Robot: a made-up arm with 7 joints. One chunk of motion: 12 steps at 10 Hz.
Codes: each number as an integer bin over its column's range. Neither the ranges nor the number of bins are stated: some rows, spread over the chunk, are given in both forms.
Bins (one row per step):
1: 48 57 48 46 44 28
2: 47 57 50 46 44 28
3: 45 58 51 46 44 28
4: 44 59 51 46 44 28
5: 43 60 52 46 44 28
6: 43 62 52 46 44 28
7: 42 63 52 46 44 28
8: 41 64 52 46 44 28
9: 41 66 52 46 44 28
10: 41 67 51 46 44 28
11: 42 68 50 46 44 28
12: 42 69 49 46 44 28
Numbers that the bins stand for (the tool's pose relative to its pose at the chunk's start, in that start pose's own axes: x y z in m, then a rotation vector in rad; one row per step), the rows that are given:
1: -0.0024 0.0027 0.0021 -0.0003 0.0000 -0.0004
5: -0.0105 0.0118 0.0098 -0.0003 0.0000 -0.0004
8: -0.0137 0.0239 0.0098 -0.0003 0.0000 -0.0004
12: -0.0121 0.0391 0.0040 -0.0003 0.0000 -0.0004
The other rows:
2: -0.0040 0.0027 0.0060 -0.0003 0.0000 -0.0004
3: -0.0073 0.0058 0.0079 -0.0003 0.0000 -0.0004
4: -0.0089 0.0088 0.0079 -0.0003 0.0000 -0.0004
6: -0.0105 0.0179 0.0098 -0.0003 0.0000 -0.0004
7: -0.0121 0.0209 0.0098 -0.0003 0.0000 -0.0004
9: -0.0137 0.0300 0.0098 -0.0003 0.0000 -0.0004
10: -0.0137 0.0330 0.0079 -0.0003 0.0000 -0.0004
11: -0.0121 0.0361 0.0060 -0.0003 0.0000 -0.0004

